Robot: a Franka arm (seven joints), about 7 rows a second.
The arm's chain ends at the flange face. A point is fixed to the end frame.
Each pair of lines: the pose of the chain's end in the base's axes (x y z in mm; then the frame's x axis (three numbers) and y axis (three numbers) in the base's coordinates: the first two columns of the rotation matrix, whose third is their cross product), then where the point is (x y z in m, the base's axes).
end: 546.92 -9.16 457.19 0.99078 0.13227 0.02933 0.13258 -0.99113 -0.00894
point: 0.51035 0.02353 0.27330
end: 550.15 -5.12 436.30 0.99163 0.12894 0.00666 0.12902 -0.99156 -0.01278
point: 0.50948 0.02785 0.25333
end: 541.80 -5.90 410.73 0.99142 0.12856 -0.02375 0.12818 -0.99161 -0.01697
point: 0.49554 0.02713 0.22910
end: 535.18 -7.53 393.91 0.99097 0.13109 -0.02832 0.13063 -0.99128 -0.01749
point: 0.48800 0.02537 0.21249
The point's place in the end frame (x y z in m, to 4 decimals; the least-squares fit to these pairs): -0.0373 -0.0356 0.1832
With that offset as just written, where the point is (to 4 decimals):
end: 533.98 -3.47 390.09 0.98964 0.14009 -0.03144 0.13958 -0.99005 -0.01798
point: 0.4859 0.0290 0.2088
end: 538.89 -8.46 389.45 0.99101 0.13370 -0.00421 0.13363 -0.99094 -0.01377
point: 0.4961 0.0242 0.2069
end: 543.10 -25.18 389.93 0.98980 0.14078 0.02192 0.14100 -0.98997 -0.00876
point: 0.5049 0.0070 0.2063
